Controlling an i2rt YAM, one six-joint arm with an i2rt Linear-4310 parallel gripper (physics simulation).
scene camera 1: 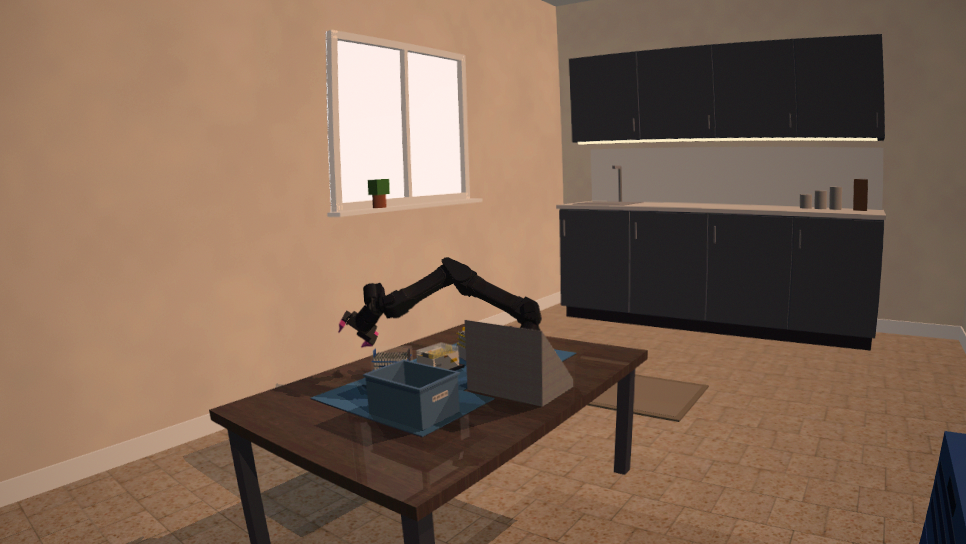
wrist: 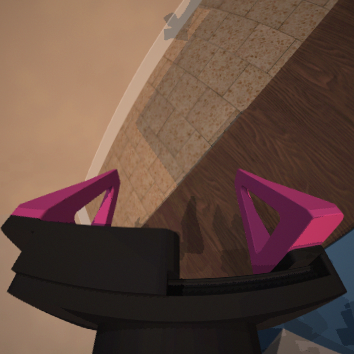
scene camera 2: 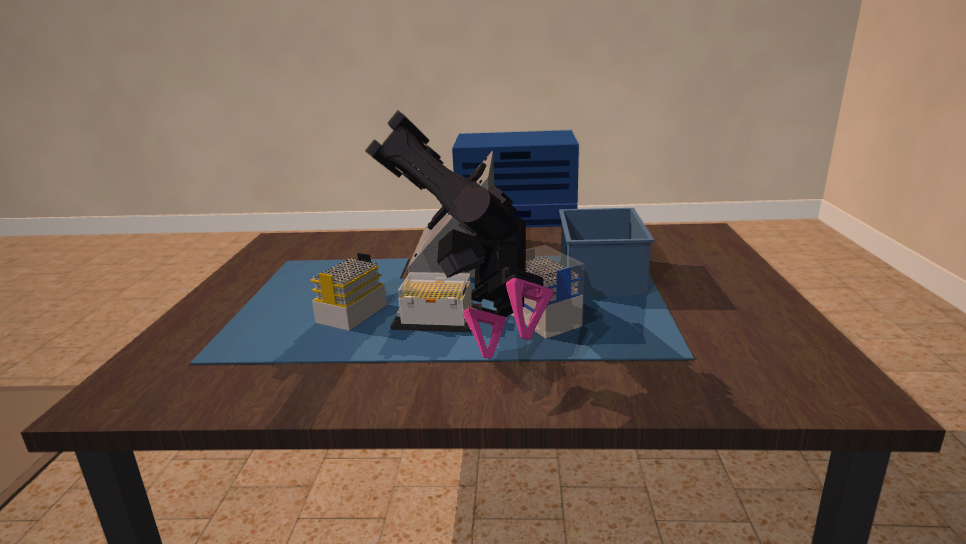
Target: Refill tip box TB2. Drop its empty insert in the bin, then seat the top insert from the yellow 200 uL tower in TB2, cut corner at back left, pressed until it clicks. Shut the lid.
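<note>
My gripper (scene camera 1: 352, 337) (scene camera 2: 506, 347) (wrist: 176, 175) is open with nothing between its pink fingers. It hangs in the air in front of the blue tower, pointing toward the table's window-side edge. A white tip box (scene camera 2: 434, 310) with a yellow grid insert stands on a black base at the mat's middle; its label is not readable. Clear plastic shows around its top, but the lid's exact pose is unclear. The yellow tower (scene camera 2: 348, 290) stands left of it with several stacked inserts. The blue-grey bin (scene camera 1: 412, 398) (scene camera 2: 607, 263) stands at the back right in scene camera 2.
The blue tower (scene camera 1: 390, 358) (scene camera 2: 564, 317) stands between the tip box and the bin, partly behind the fingers, with a clear cover around its upper part. A grey wedge-shaped block (scene camera 1: 503, 364) stands behind the tip box. The blue mat (scene camera 2: 250, 337) lies on the wooden table (scene camera 2: 202, 398).
</note>
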